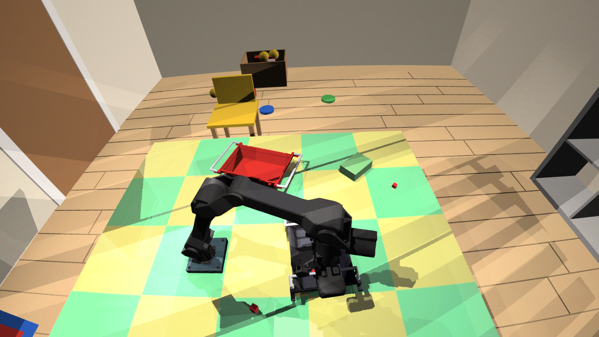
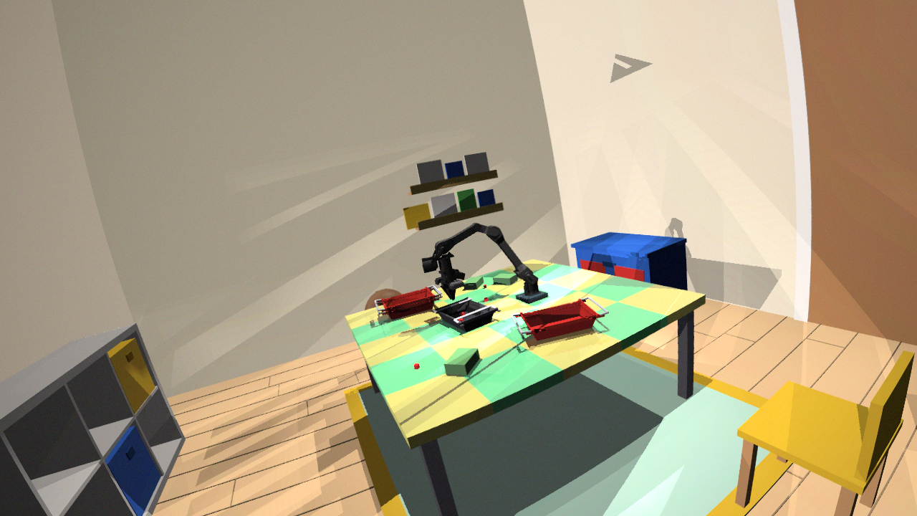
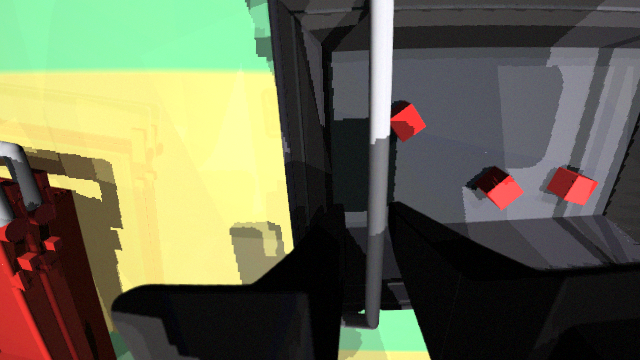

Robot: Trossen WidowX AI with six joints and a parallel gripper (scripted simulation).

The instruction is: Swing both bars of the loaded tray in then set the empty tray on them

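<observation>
Right now my gripper tip is 46 cm to the right of the red tray, 29 cm past it and 4 cm above it.
</observation>
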